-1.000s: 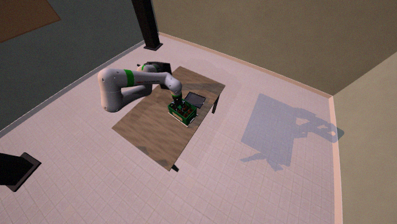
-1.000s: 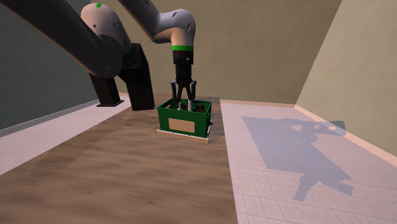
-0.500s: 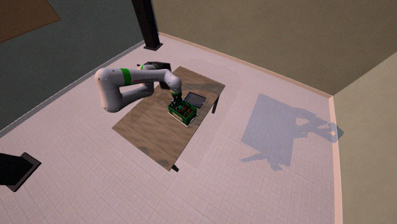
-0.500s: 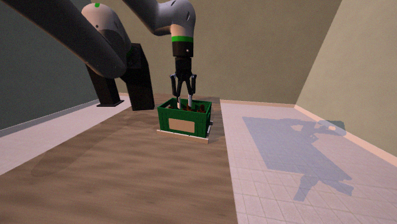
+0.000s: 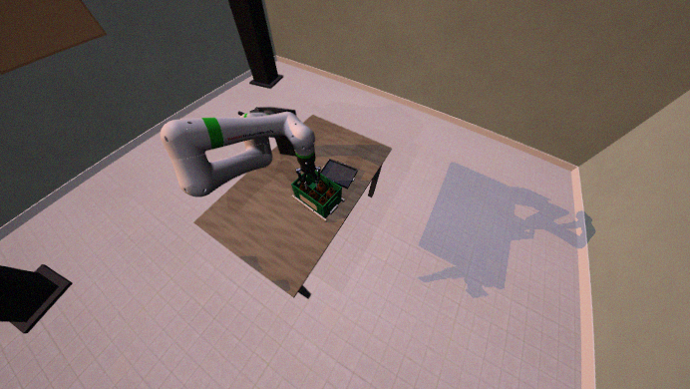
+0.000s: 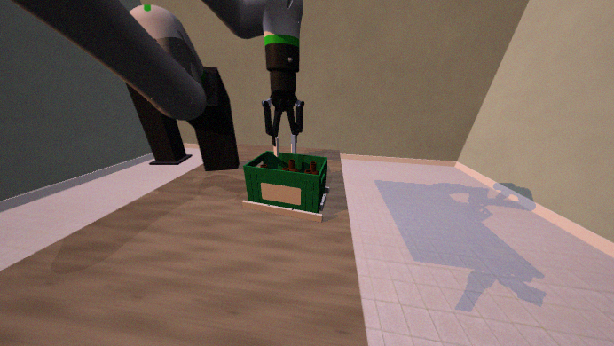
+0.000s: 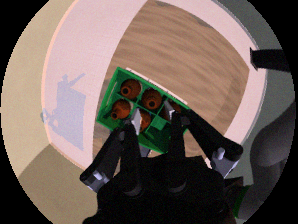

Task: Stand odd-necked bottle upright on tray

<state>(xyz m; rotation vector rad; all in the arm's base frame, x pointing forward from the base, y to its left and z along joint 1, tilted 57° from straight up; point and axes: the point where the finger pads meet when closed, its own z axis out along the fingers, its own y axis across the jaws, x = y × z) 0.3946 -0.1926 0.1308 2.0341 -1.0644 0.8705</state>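
Now: hand 1 cm short of the green crate, 4 cm to the right of it and 16 cm above it. Round my hand: brown bottle 16 cm below; then dark tray 6 cm ahead, 31 cm to the left, 24 cm below.
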